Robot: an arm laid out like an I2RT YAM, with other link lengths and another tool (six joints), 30 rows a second.
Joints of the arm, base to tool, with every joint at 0 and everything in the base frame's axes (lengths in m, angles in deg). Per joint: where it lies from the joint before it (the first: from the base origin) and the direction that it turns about. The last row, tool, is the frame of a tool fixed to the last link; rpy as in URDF.
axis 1: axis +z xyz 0 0 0.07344
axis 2: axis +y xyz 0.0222 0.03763 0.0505
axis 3: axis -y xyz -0.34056 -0.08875 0
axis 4: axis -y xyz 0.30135 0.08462 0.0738
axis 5: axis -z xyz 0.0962 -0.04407 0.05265
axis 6: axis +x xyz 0.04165 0 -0.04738
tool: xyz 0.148 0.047 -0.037 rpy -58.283 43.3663 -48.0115
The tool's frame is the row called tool.
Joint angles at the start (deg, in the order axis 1, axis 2, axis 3, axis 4, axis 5, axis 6):
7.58 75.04 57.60 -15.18 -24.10 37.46
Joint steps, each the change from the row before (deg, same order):
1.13 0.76 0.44 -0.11 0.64 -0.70
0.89 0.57 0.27 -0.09 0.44 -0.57
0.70 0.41 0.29 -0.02 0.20 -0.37
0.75 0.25 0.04 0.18 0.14 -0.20
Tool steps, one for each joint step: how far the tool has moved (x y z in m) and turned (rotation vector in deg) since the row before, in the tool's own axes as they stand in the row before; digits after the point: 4 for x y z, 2 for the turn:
0.0047 0.0053 0.0043 -0.81 0.63 -0.79
0.0042 0.0045 0.0031 -0.70 0.54 -0.60
0.0019 0.0042 0.0025 -0.67 0.26 -0.40
0.0021 0.0050 0.0019 -0.71 0.17 -0.26

